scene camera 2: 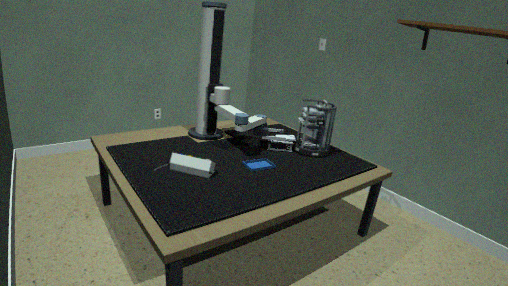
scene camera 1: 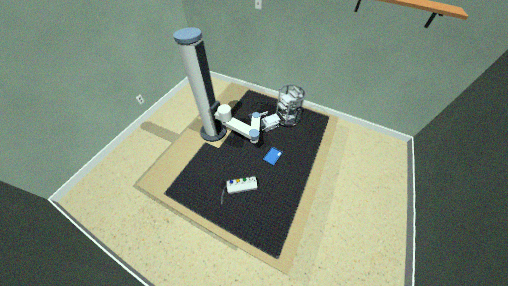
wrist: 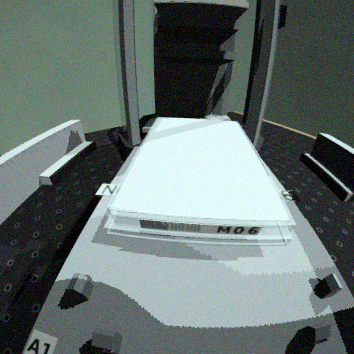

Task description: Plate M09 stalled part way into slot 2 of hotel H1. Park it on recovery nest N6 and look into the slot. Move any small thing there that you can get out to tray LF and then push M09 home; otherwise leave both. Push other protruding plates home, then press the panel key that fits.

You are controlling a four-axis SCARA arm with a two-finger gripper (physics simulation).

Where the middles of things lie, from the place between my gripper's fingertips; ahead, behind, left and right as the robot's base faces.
Right now my hand is 150 mm to the right of the round plate rack (scene camera 2: 314, 136), 110 mm short of it and 80 mm below it.
